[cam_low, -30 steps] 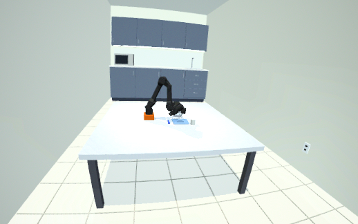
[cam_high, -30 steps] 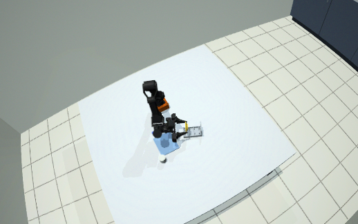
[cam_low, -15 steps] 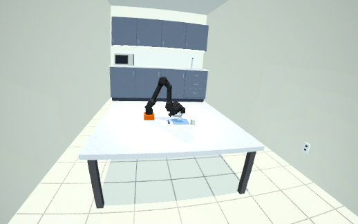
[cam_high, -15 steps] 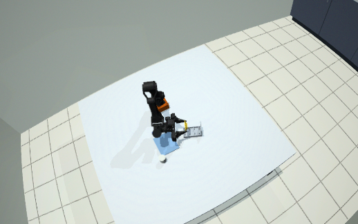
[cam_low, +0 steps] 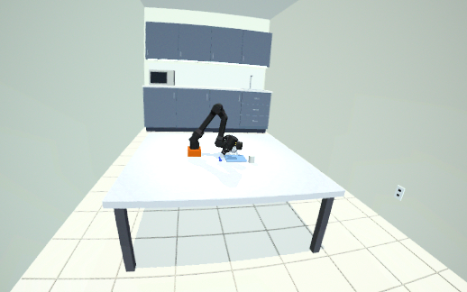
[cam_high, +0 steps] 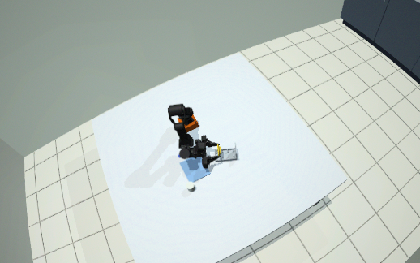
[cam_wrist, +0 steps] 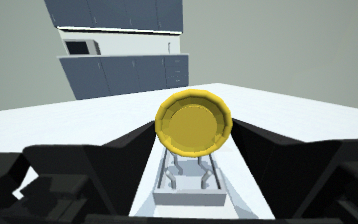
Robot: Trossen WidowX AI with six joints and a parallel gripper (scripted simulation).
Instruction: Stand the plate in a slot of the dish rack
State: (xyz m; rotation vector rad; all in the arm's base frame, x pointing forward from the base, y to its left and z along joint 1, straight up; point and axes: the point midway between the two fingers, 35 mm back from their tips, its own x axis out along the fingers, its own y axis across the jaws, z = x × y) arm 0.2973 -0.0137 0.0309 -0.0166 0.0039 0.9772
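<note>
The grey dish rack lies 10 mm ahead of my gripper tip, 30 mm to the left of it and 60 mm below it. The rest, counted from my gripper tip: light blue mat 40 mm behind, 160 mm to the right, 80 mm below; small white cup 50 mm ahead, 250 mm to the right, 50 mm below; yellow plate 10 mm to the right.
</note>
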